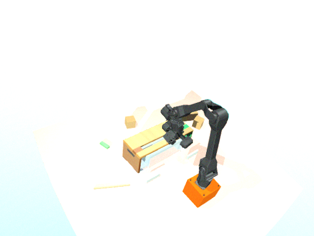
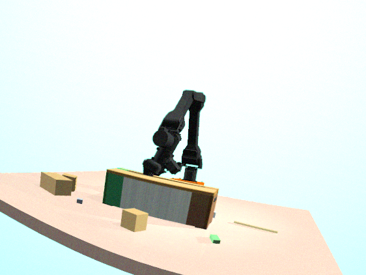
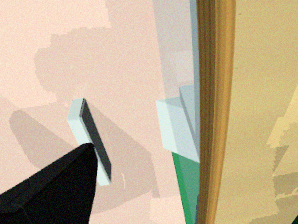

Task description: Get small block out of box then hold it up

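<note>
The cream block lies 5 cm ahead of my gripper tip and 2 cm to the right of it. The rest, counted from my gripper tip: dark chip 23 cm ahead, 18 cm to the right, 8 cm below; then wooden box 4 cm ahead, 7 cm to the left, 3 cm below; then green block 28 cm ahead, 29 cm to the left, 8 cm below.
</note>
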